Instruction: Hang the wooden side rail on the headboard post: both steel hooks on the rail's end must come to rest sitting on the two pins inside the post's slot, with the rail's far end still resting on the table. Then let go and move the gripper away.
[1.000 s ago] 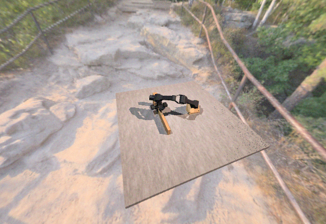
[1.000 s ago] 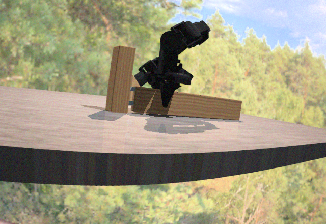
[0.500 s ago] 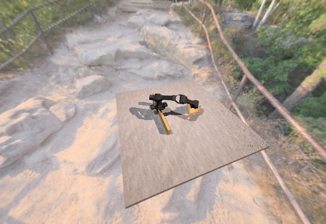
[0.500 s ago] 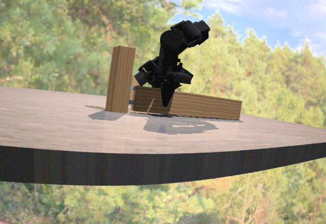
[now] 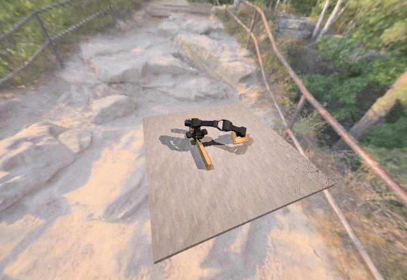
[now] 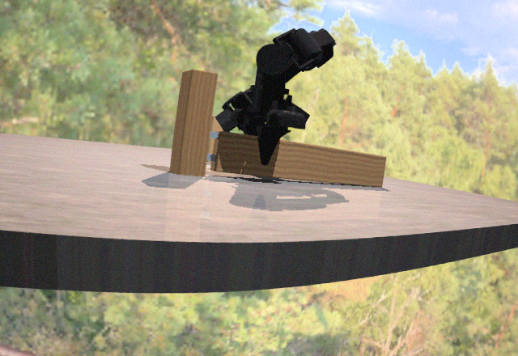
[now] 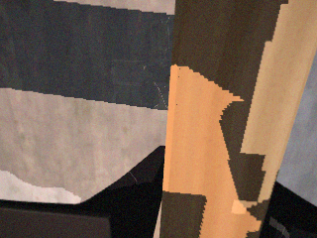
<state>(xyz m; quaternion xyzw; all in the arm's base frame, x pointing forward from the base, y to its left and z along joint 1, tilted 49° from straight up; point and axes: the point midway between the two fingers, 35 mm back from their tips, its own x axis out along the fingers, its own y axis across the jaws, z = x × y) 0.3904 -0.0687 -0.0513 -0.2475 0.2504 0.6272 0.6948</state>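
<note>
My gripper tip is now 14 cm to the left of the headboard post and 5 cm below it.
</note>
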